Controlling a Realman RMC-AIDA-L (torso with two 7-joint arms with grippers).
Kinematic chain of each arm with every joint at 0, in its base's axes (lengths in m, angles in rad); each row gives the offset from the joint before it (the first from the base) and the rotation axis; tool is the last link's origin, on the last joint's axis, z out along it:
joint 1: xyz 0 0 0.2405 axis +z
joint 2: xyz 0 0 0 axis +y
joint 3: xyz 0 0 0.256 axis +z
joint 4: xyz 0 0 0 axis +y
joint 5: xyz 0 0 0.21 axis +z
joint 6: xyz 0 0 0 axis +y
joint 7: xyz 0 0 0.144 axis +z
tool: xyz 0 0 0
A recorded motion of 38 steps. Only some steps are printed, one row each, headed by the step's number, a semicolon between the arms.
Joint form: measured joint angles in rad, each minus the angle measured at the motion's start. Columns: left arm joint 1, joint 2, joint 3, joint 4, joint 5, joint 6, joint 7; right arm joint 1, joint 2, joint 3, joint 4, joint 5, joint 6, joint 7.
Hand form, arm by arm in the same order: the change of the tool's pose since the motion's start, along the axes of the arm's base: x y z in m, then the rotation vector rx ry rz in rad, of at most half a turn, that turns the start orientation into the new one. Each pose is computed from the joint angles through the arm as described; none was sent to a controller.
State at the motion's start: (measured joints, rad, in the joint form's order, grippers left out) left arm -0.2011 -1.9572 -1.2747 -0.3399 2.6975 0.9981 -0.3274; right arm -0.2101 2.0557 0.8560 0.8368 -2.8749 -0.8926 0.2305
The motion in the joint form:
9: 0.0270 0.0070 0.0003 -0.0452 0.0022 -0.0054 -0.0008; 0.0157 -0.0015 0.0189 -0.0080 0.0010 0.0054 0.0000
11: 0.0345 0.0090 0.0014 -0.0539 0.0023 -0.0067 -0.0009; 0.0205 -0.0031 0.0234 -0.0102 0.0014 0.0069 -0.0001
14: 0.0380 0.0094 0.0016 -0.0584 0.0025 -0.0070 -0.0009; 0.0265 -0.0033 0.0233 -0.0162 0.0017 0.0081 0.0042
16: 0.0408 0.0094 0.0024 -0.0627 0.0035 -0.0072 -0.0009; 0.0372 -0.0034 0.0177 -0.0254 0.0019 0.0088 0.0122
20: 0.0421 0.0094 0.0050 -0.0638 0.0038 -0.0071 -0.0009; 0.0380 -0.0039 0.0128 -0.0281 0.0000 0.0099 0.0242
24: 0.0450 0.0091 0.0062 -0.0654 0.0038 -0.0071 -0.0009; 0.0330 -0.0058 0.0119 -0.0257 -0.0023 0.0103 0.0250
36: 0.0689 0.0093 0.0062 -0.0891 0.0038 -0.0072 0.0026; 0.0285 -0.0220 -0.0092 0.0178 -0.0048 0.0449 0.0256
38: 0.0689 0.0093 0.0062 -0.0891 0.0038 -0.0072 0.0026; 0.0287 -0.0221 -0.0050 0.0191 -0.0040 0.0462 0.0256
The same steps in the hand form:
9: 0.0017 -0.0026 0.0031 0.0100 -0.0089 -0.0096; 0.0031 0.0060 0.0035 0.0092 -0.0108 -0.0028
11: 0.0013 -0.0041 0.0038 0.0112 -0.0099 -0.0091; 0.0041 0.0077 0.0046 0.0110 -0.0148 -0.0028
14: 0.0014 -0.0047 0.0039 0.0121 -0.0109 -0.0096; 0.0048 0.0086 0.0042 0.0068 -0.0147 -0.0034
16: 0.0018 -0.0051 0.0037 0.0118 -0.0118 -0.0111; 0.0046 0.0096 0.0024 -0.0039 -0.0120 0.0002
20: 0.0019 -0.0055 0.0032 0.0096 -0.0117 -0.0120; 0.0047 0.0086 0.0010 -0.0130 -0.0036 -0.0023
24: 0.0016 -0.0064 0.0028 0.0090 -0.0123 -0.0109; 0.0054 0.0071 0.0013 -0.0145 -0.0044 -0.0041
36: 0.0008 -0.0118 0.0034 0.0160 -0.0168 -0.0080; -0.0001 0.0073 0.0002 -0.0394 -0.0060 0.0089
38: 0.0008 -0.0118 0.0034 0.0160 -0.0168 -0.0080; 0.0004 0.0082 0.0012 -0.0355 -0.0062 0.0066

